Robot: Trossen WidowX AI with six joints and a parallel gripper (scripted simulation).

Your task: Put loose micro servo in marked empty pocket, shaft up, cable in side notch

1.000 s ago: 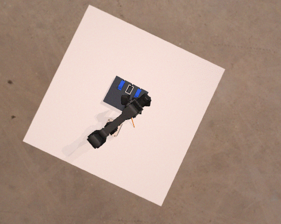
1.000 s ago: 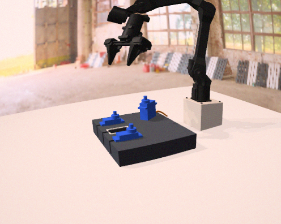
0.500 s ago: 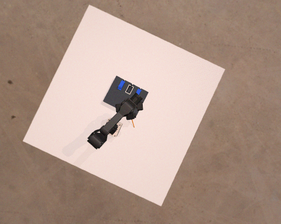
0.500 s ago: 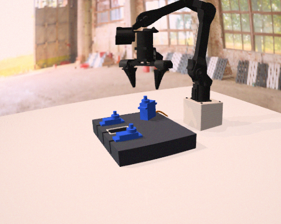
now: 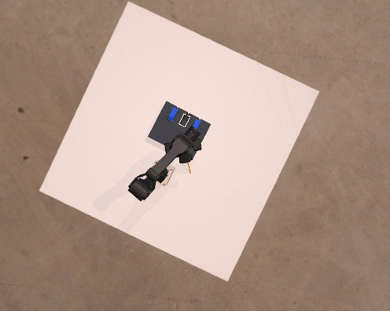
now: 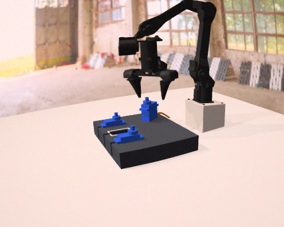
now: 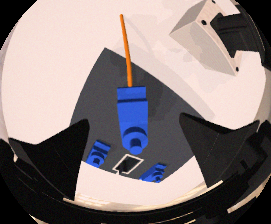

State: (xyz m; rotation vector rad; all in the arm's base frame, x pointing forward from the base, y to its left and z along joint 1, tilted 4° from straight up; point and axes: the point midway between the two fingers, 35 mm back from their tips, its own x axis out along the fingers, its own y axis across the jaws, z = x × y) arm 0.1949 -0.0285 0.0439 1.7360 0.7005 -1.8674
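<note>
Now: gripper tip 9 cm above the dark deck, 8 cm to the right of it and 2 cm short of it.
</note>
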